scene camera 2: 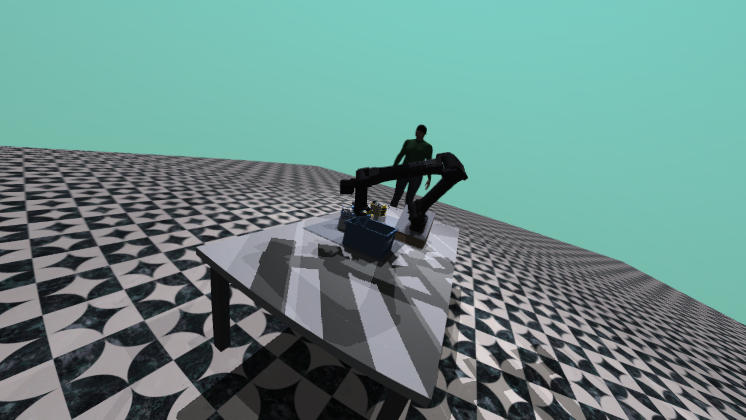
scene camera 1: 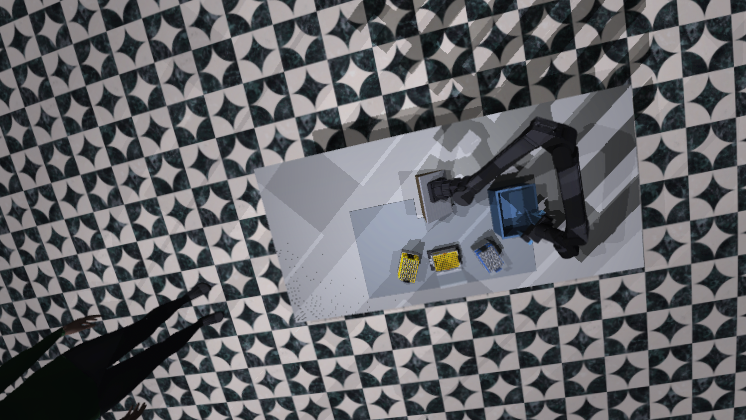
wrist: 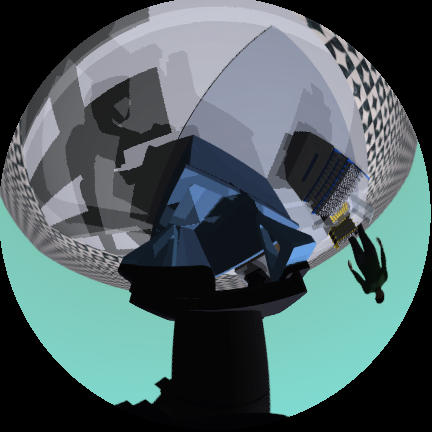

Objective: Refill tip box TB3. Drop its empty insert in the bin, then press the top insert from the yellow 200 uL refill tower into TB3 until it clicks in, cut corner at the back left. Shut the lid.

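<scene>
My gripper (scene camera 1: 536, 227) (scene camera 2: 360, 210) is open and holds nothing. It hangs at the front right corner of the blue bin (scene camera 1: 493, 214) (scene camera 2: 368, 241) (wrist: 229, 171). In the wrist view the bin fills the middle and my fingertips are hard to make out against it. Three tip items stand in a row at the front of the grey mat (scene camera 1: 375, 235): a yellow refill tower (scene camera 1: 408, 267), a clear-lidded tip box with a yellow insert (scene camera 1: 445, 258) (wrist: 341, 233), and a blue stack topped by a white grid (scene camera 1: 489, 256) (wrist: 322, 177). I cannot tell which one is TB3.
The arm's base stands on a brown-edged plate (scene camera 1: 423, 201) (scene camera 2: 415, 239) at the back of the table (scene camera 1: 307, 208) (scene camera 2: 334, 302). A person (scene camera 2: 415, 164) (wrist: 368, 268) stands beyond the table. The table edge runs close behind the tip items.
</scene>
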